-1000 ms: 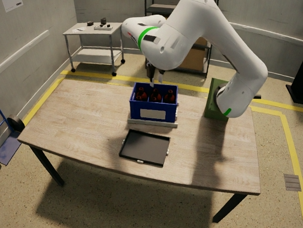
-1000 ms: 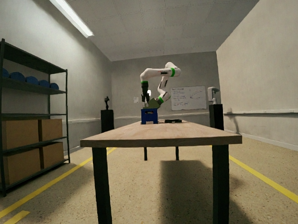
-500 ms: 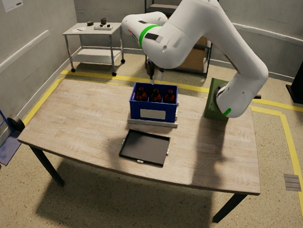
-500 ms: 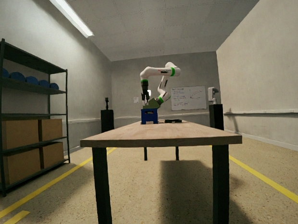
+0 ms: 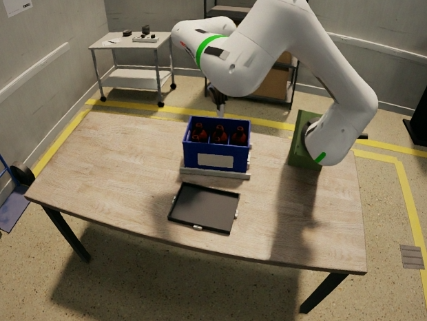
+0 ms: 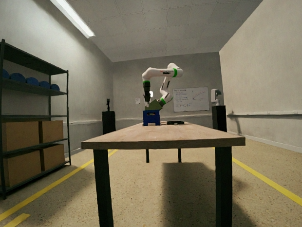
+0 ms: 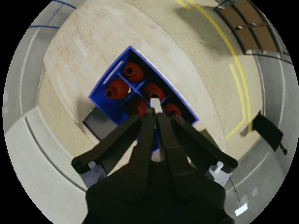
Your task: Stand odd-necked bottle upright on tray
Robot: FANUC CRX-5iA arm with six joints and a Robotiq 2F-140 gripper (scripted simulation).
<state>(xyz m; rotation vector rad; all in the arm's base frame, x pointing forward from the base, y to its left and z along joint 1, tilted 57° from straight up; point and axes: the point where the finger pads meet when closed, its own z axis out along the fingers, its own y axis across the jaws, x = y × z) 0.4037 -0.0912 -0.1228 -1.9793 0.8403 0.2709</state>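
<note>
Right now my hand is 170 mm above the blue crate and 40 mm to the right of it. Also, from my hand: dark tray 320 mm to the left, 240 mm below; bottle 170 mm below.
</note>
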